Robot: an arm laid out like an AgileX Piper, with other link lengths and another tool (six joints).
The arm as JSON. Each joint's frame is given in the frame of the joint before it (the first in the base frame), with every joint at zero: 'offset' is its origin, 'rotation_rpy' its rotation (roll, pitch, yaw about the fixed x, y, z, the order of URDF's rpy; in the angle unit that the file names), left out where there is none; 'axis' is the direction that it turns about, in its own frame. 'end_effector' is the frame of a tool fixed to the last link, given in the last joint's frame.
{
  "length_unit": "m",
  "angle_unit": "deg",
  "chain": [
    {
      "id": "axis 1",
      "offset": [
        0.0,
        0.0,
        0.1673
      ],
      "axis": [
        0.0,
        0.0,
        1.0
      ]
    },
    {
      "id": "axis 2",
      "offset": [
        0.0,
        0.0,
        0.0
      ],
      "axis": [
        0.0,
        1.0,
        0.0
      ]
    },
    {
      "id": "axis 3",
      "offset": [
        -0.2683,
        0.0,
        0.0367
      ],
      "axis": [
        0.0,
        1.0,
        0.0
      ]
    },
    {
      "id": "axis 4",
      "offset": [
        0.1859,
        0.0,
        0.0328
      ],
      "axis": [
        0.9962,
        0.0,
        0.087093
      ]
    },
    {
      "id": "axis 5",
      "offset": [
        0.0,
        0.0,
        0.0
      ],
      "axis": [
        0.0,
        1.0,
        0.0
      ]
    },
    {
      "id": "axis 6",
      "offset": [
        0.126,
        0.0,
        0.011
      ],
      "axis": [
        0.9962,
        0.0,
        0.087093
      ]
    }
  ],
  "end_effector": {
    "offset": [
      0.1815,
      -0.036,
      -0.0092
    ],
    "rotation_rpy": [
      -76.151,
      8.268,
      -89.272
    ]
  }
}
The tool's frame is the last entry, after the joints.
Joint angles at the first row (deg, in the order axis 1, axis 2, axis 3, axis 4, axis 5, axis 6):
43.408 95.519 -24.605 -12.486 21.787 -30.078
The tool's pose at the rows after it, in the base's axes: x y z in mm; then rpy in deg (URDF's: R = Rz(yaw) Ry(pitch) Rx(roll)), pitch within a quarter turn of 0, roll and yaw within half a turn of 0:
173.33 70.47 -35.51 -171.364 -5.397 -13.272
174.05 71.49 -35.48 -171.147 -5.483 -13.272
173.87 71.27 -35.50 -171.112 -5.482 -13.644
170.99 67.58 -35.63 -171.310 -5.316 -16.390
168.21 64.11 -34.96 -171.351 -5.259 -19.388
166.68 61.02 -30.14 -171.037 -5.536 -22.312
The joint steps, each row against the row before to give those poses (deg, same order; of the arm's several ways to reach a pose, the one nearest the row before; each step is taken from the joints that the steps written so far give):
0.003 -0.001 0.000 -0.026 -0.068 0.004
-0.003 0.000 -0.001 0.003 -0.232 -0.006
-0.001 0.002 0.001 -0.001 -0.002 0.370
0.003 0.000 0.000 0.000 0.485 2.737
-0.003 -0.270 0.002 0.055 0.584 2.911
0.003 -1.532 -0.310 0.257 1.692 2.521

